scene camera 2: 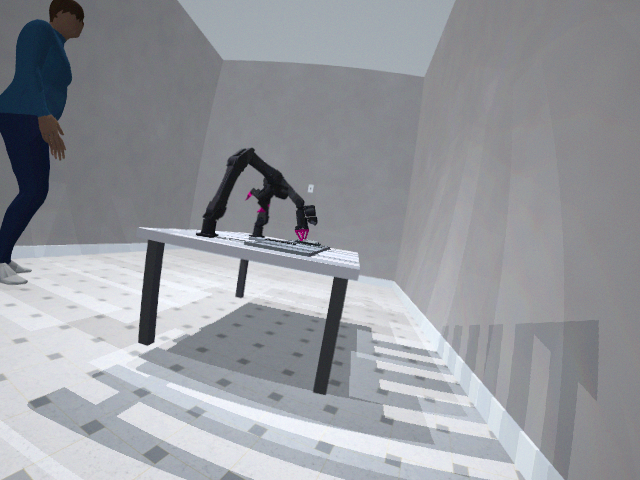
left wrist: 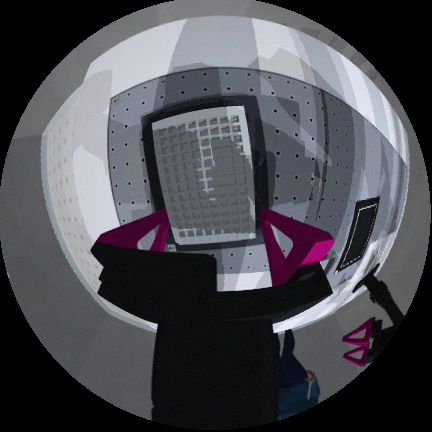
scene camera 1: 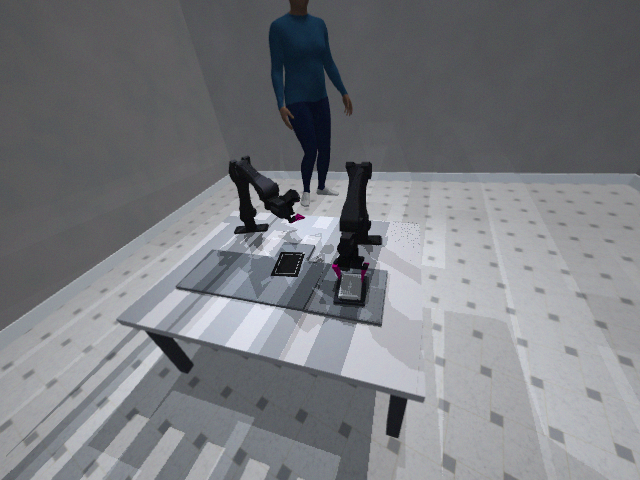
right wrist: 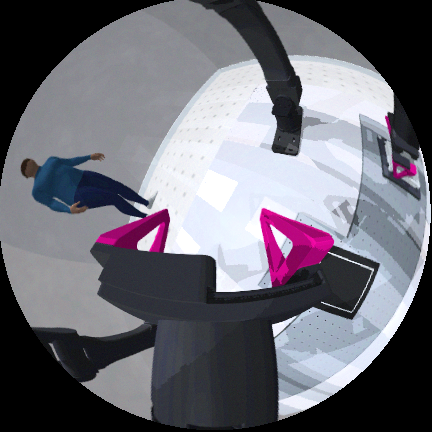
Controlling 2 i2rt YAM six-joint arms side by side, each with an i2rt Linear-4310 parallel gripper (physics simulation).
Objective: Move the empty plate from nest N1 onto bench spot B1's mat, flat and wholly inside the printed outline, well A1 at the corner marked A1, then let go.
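Frame: origin at the left arm's base, x right, y ahead, z up, level; centimetres.
Where they show: left gripper, fingertip midpoint: (scene camera 2: 303, 240) (left wrist: 214, 212) (scene camera 1: 350, 280); right gripper, fingertip midpoint: (scene camera 2: 251, 205) (scene camera 1: 301, 209) (right wrist: 214, 213); left arm's base, link origin: (scene camera 2: 257, 236) (scene camera 1: 361, 240) (right wrist: 289, 126); right arm's base, link origin: (scene camera 2: 207, 235) (left wrist: 366, 276) (scene camera 1: 251, 229).
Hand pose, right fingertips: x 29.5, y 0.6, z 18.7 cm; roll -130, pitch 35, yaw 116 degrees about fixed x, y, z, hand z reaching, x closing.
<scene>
Things, the pixels of their top centre, and the offset from my right fingertips. "spot": a spot on its surface instead. Level surfaces: height alone.
- pale gridded plate, top centre: (left wrist: 204, 178) (scene camera 1: 350, 284) dz -14.8, dx -27.0, dy +34.7 cm
- black nest, surface spot: (left wrist: 258, 150) spot: dz -16.3, dx -21.7, dy +36.7 cm
- black mat, surface height: dz -17.3 cm
- long grey perforated board, surface height: dz -17.4 cm
- table, surface height: dz -18.7 cm
The pale gridded plate (scene camera 1: 351, 287) (left wrist: 205, 175) lies in the black nest (left wrist: 258, 150) on the right board in scene camera 1. My left gripper (scene camera 1: 351, 276) (scene camera 2: 301, 236) (left wrist: 214, 212) is open over the plate's end nearest the arm, one finger toward each long side, with nothing gripped. Contact cannot be told. The black mat (scene camera 1: 287, 264) (left wrist: 359, 235) (right wrist: 350, 282) with a white printed outline lies left of the nest in scene camera 1; its corner mark is not readable. My right gripper (scene camera 1: 298, 217) (left wrist: 342, 347) (right wrist: 214, 213) is open and empty, raised behind the mat.
A long grey perforated board (scene camera 1: 232, 279) bears part of the mat, and a second board (scene camera 1: 376, 297) bears the nest, on the table (scene camera 1: 248, 335). A person (scene camera 1: 305, 56) (scene camera 2: 38, 77) (right wrist: 60, 175) stands behind the table.
</scene>
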